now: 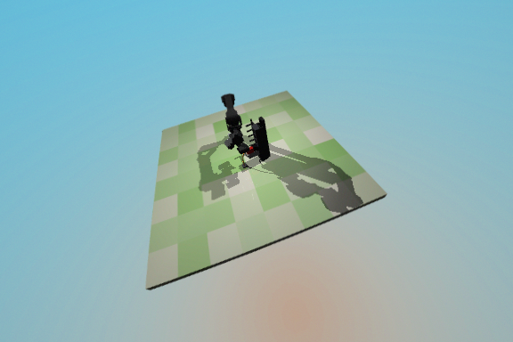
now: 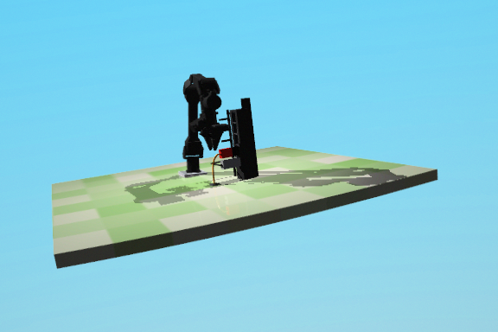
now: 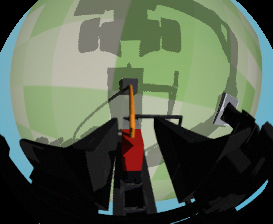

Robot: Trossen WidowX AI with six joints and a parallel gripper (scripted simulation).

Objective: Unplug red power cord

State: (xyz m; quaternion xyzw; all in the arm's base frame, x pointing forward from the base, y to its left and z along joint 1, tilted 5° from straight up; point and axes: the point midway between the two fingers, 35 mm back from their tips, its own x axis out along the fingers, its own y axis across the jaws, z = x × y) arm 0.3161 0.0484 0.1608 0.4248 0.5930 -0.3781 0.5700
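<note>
Right now my gripper tip is 7 cm to the right of the red plug, 2 cm past it and 1 cm above it. Also, from my gripper tip: black power strip 14 cm to the left, 4 cm behind, 1 cm above.
</note>
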